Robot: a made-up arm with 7 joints.
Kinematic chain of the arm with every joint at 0, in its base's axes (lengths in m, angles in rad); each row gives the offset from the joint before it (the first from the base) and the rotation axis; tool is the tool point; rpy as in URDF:
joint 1: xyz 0 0 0.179 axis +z
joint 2: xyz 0 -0.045 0.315 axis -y
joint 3: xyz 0 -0.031 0.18 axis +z
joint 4: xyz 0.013 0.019 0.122 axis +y
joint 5: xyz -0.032 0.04 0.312 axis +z
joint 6: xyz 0 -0.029 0.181 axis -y
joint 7: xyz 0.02 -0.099 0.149 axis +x
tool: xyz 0 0 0 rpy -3.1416 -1.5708 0
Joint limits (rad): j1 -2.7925..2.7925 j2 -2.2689..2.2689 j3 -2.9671..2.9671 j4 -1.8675..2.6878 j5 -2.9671..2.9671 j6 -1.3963..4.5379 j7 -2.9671..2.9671
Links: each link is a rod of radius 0.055 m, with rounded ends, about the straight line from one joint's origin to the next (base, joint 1, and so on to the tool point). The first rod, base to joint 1, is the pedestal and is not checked.
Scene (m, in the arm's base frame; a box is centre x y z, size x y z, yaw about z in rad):
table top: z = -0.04
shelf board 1: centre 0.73 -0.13 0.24 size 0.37 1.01 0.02 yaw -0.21
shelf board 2: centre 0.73 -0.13 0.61 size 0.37 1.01 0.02 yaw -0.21
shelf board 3: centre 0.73 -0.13 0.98 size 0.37 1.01 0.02 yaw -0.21
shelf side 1: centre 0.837 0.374 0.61 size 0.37 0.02 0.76 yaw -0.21
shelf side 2: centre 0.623 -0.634 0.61 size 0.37 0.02 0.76 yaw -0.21
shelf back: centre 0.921 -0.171 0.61 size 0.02 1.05 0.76 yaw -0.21
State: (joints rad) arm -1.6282 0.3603 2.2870 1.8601 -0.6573 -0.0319 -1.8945
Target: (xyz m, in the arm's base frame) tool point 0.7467 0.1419 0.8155
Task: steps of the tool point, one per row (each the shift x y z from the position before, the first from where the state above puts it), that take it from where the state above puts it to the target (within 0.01 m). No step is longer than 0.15 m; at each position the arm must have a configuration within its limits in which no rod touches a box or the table.
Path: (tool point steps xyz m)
1: 0.0068 -0.0528 0.0811
2: -0.0101 -0.0667 0.0911
3: -0.0344 -0.0802 0.0926
4: 0.0928 -0.0341 0.0104
5: 0.0790 -0.0309 0.0098
6: 0.0689 -0.0128 0.0017
7: 0.0649 0.0127 -0.0219

